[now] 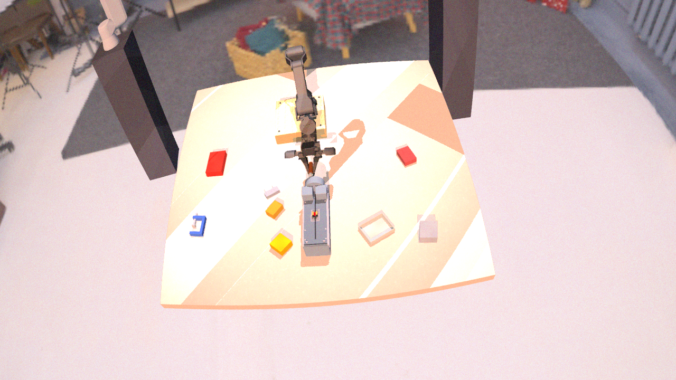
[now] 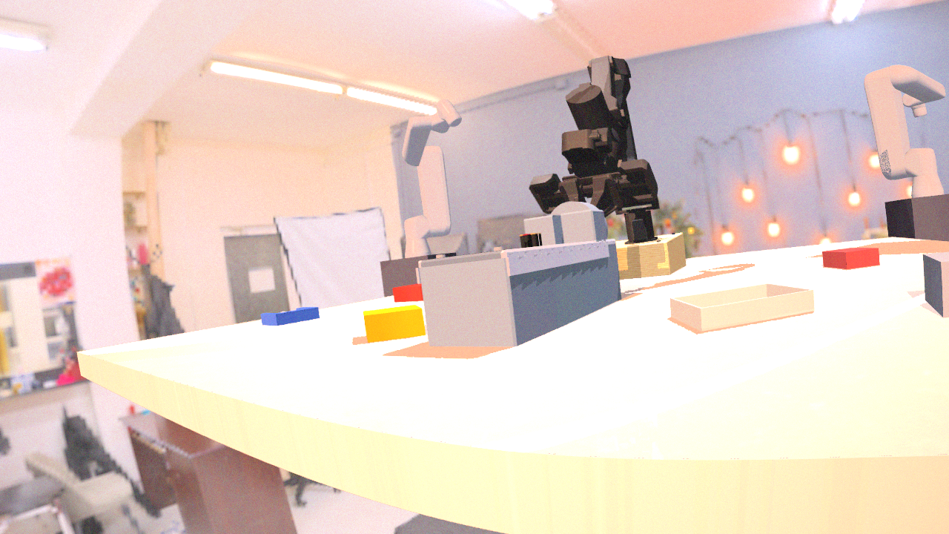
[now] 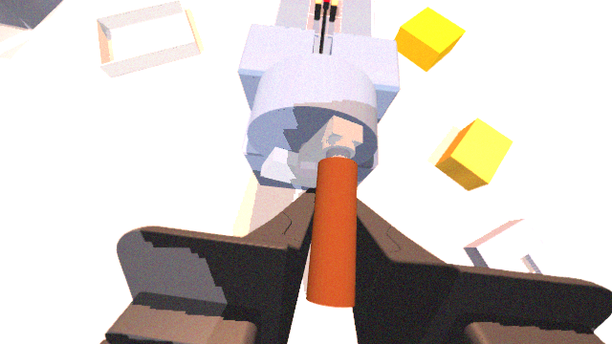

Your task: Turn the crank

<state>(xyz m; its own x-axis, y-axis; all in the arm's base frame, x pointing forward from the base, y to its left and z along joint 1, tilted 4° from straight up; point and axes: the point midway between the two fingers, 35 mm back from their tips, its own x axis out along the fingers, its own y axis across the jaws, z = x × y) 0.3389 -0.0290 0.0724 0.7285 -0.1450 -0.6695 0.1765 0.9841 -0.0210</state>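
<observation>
Now: the red pointer 17 cm ahead of my gripper tip, 2 cm to the right of it and 1 cm below it. Also, from my gripper tip: shallow white tray: 23 cm ahead, 19 cm to the left, 9 cm below; yellow cube: 22 cm ahead, 16 cm to the right, 8 cm below; orange crank handle: 3 cm above, 2 cm behind.
</observation>
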